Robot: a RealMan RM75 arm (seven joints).
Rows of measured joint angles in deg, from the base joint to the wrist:
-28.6 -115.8 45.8 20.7 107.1 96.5 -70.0
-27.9 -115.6 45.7 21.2 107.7 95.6 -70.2
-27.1 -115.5 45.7 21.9 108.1 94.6 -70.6
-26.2 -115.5 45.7 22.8 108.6 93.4 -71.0
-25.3 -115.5 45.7 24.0 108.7 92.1 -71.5
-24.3 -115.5 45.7 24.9 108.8 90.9 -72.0
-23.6 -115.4 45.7 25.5 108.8 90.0 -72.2
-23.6 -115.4 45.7 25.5 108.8 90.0 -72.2
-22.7 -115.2 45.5 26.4 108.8 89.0 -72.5
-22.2 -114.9 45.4 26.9 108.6 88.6 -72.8
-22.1 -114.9 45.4 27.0 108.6 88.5 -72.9
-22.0 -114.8 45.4 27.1 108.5 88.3 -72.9
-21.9 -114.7 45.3 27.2 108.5 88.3 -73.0
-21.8 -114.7 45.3 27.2 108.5 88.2 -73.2
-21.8 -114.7 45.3 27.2 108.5 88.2 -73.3
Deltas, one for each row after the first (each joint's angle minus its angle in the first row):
0.7 0.2 -0.1 0.5 0.6 -0.9 -0.2
1.5 0.3 -0.1 1.2 1.0 -1.9 -0.6
2.4 0.3 -0.1 2.1 1.5 -3.1 -1.0
3.3 0.3 -0.1 3.3 1.6 -4.4 -1.5
4.3 0.3 -0.1 4.2 1.7 -5.6 -2.0
5.0 0.4 -0.1 4.8 1.7 -6.5 -2.2
5.0 0.4 -0.1 4.8 1.7 -6.5 -2.2
5.9 0.6 -0.3 5.7 1.7 -7.5 -2.5
6.4 0.9 -0.4 6.2 1.5 -7.9 -2.8
6.5 0.9 -0.4 6.3 1.5 -8.0 -2.9
6.6 1.0 -0.4 6.4 1.4 -8.2 -2.9
6.7 1.1 -0.5 6.5 1.4 -8.2 -3.0
6.8 1.1 -0.5 6.5 1.4 -8.3 -3.2
6.8 1.1 -0.5 6.5 1.4 -8.3 -3.3

